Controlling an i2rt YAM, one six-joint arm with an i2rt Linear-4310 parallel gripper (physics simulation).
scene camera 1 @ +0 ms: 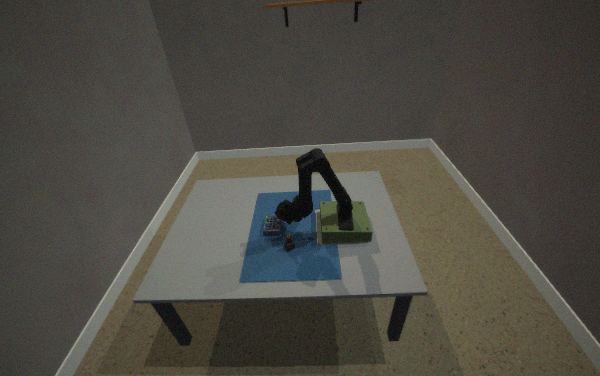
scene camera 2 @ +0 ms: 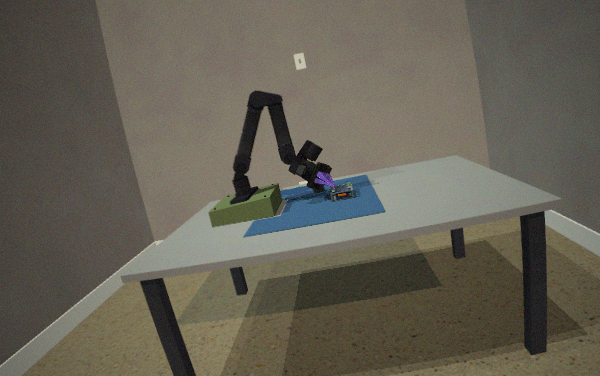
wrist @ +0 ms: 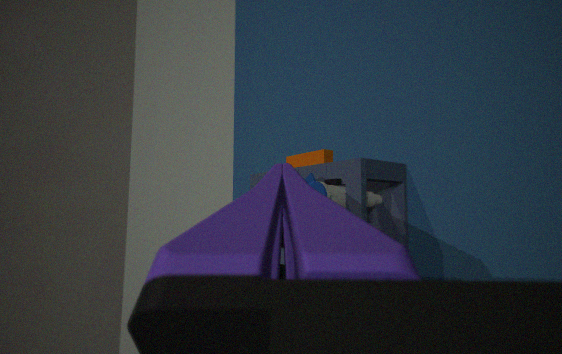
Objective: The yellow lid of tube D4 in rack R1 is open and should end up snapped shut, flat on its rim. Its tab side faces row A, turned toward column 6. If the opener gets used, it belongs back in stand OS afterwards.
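Places are measured from the arm's base along level axes (x ahead, y left, z up), in metres.
Pixels of known places: gripper, fingertip midpoint: (scene camera 2: pixel 334 186) (wrist: pixel 282 176); arm's base, origin of the base link: (scene camera 1: pixel 344 216) (scene camera 2: pixel 245 196).
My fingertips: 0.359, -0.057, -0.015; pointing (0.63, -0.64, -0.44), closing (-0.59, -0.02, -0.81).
Observation:
Ahead of a thing's pixels: the offset from my fingertips to its middle, as dx, dy, dz. "pt": to the spot under its first point. Level surfaces: height alone.
Rack R1 @(+0.018, +0.053, -0.024) (scene camera 1: pixel 272 233) (scene camera 2: pixel 343 189) (wrist: pixel 356 176) is a small grey-blue rack on the blue mat, holding several tubes with coloured lids. The yellow lid of D4 cannot be made out in any view; the purple fingers cover much of the rack in the wrist view. My gripper (scene camera 2: pixel 334 186) (wrist: pixel 282 176) is shut and empty, with its tips close above the arm-side edge of the rack; whether they touch anything is unclear. A small dark stand (scene camera 1: pixel 289 246), apparently OS, stands on the mat with an orange-tipped piece, likely the opener, upright in it.
The blue mat @(dz -0.051) (scene camera 1: pixel 300 270) (scene camera 2: pixel 300 220) lies on the grey table @(dz -0.055) (scene camera 1: pixel 200 225) (scene camera 2: pixel 450 195). The arm's green base box (scene camera 1: pixel 350 234) (scene camera 2: pixel 245 212) stands beside the mat. In the wrist view, a blue lid @(-0.009, +0.008, -0.010) (wrist: pixel 318 189) on a pale tube and an orange bar @(pt +0.015, -0.012, -0.028) (wrist: pixel 310 158) show at the rack.

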